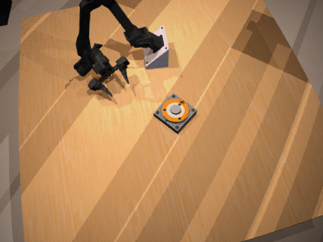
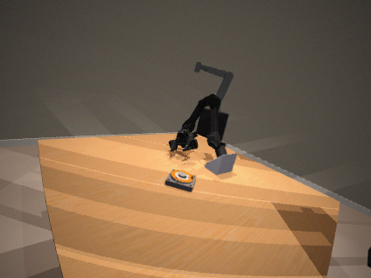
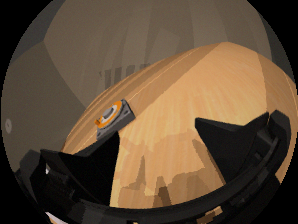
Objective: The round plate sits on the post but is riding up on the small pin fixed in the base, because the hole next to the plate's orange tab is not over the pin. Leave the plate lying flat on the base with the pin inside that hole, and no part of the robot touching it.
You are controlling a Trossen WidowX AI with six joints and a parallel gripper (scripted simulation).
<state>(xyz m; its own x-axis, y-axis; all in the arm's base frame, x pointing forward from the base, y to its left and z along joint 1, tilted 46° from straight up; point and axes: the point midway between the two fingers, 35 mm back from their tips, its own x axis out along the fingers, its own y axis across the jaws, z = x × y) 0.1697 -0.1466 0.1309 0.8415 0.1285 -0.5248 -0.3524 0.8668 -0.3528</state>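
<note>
My gripper tip is now 200 mm to the right of the square base, 110 mm short of it and 40 mm above it.
</note>
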